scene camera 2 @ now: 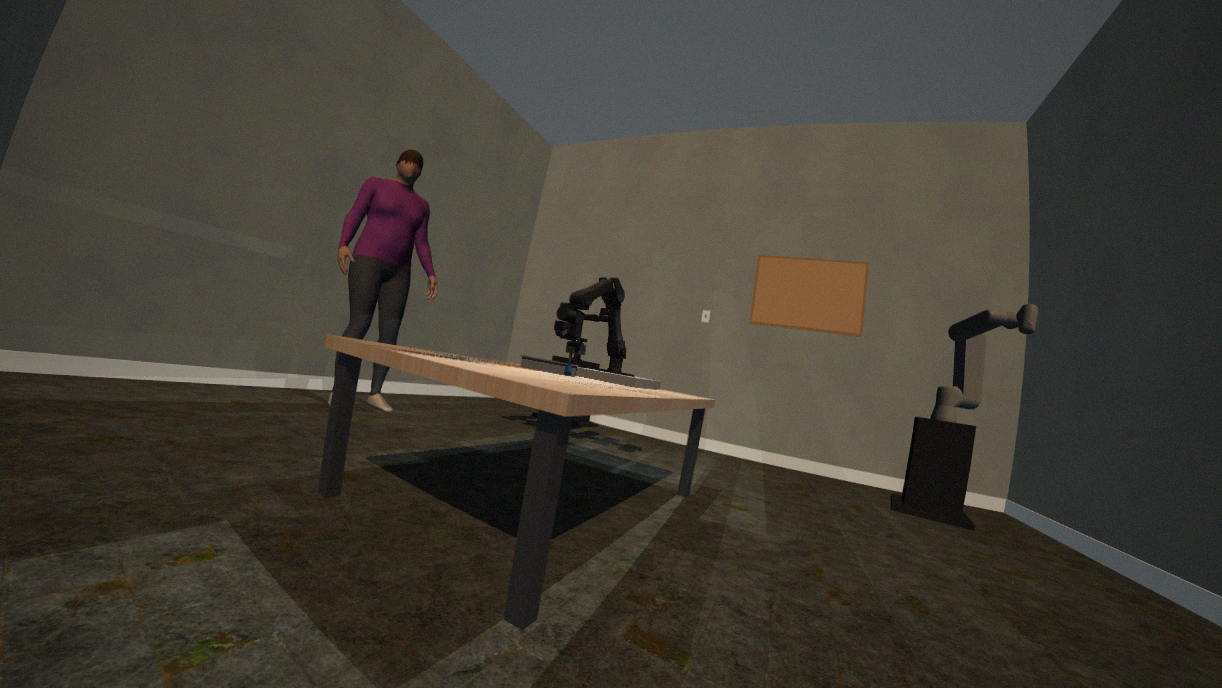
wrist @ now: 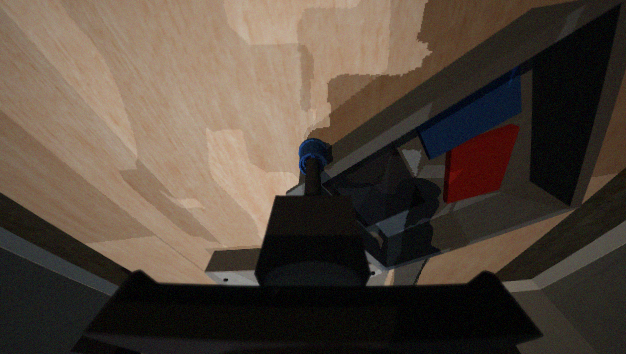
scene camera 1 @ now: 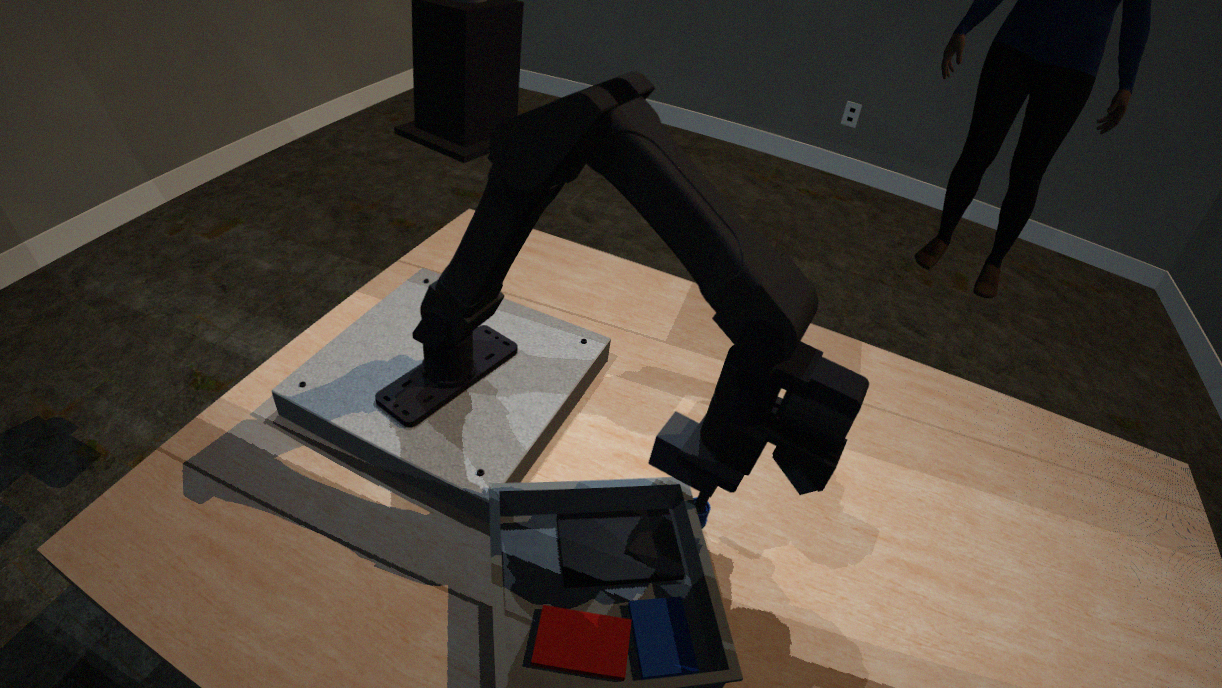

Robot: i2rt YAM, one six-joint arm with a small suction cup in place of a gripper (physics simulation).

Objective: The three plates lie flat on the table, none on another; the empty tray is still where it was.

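Seen in the pictures: hand at its tool point: [scene camera 2: 568, 371] [wrist: 313, 151] [scene camera 1: 694, 519]; arm's base at its link origin: [scene camera 2: 614, 373] [scene camera 1: 449, 375].
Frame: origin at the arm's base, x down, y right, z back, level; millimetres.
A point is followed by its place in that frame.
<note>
The grey tray [scene camera 1: 720, 615] @(x -7, y 72, z -446 mm) [wrist: 465, 75] @(x 13, y 68, z -438 mm) stands on the table and holds all three plates. The dark plate [scene camera 1: 598, 546] @(x 30, y 62, z -293 mm) [wrist: 365, 175] @(x 30, y 28, z -330 mm) lies in the end nearer the arm's base, partly in shadow. The red plate [scene camera 1: 581, 642] @(x 31, y 164, z -347 mm) [wrist: 480, 165] @(x 31, y 158, z -356 mm) and the blue plate [scene camera 1: 656, 636] @(x 31, y 112, z -403 mm) [wrist: 475, 117] @(x 31, y 114, z -406 mm) lie side by side in the other end. My blue suction cup [scene camera 1: 702, 514] [scene camera 2: 570, 370] [wrist: 313, 152] is open, with no plate on it. It is low, just outside the tray's long wall near the corner by the dark plate; whether it touches the wall or table is hidden.
The arm stands on a pale base slab [scene camera 1: 359, 376] @(x -1, y 83, z 83 mm) beside the tray on the wooden table [scene camera 1: 983, 529] @(x 43, y -280, z -682 mm) [scene camera 2: 478, 376] @(x 51, y -461, z -1061 mm). A person [scene camera 1: 1034, 111] [scene camera 2: 389, 222] stands behind the table. Another arm on a dark pedestal [scene camera 2: 938, 465] stands off to the right in the second scene view.
</note>
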